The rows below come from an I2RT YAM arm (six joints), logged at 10 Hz.
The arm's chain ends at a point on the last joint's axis. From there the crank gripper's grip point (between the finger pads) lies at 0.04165 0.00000 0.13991 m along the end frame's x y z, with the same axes.
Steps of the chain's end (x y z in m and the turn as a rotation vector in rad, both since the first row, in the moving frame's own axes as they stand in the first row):
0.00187 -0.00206 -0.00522 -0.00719 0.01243 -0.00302
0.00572 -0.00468 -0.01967 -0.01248 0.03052 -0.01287
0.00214 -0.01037 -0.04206 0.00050 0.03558 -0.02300
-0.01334 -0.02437 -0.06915 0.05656 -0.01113 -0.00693
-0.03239 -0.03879 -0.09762 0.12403 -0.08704 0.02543
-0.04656 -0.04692 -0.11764 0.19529 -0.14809 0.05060
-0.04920 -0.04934 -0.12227 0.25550 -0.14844 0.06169
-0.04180 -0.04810 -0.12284 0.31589 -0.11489 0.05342
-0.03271 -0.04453 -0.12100 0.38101 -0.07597 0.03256
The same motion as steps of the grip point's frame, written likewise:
0.00361 -0.00118 -0.00575 -0.00719 0.01243 -0.00302
0.00998 -0.00351 -0.02101 -0.01248 0.03052 -0.01287
0.00708 -0.01145 -0.04363 0.00050 0.03558 -0.02300
-0.01493 -0.03258 -0.06893 0.05656 -0.01113 -0.00693
-0.04447 -0.05540 -0.09555 0.12403 -0.08704 0.02543
-0.06688 -0.07299 -0.11551 0.19529 -0.14809 0.05060
-0.06909 -0.08344 -0.12192 0.25550 -0.14844 0.06169
-0.05673 -0.09044 -0.12563 0.31589 -0.11489 0.05342
-0.04236 -0.09594 -0.12809 0.38101 -0.07597 0.03256

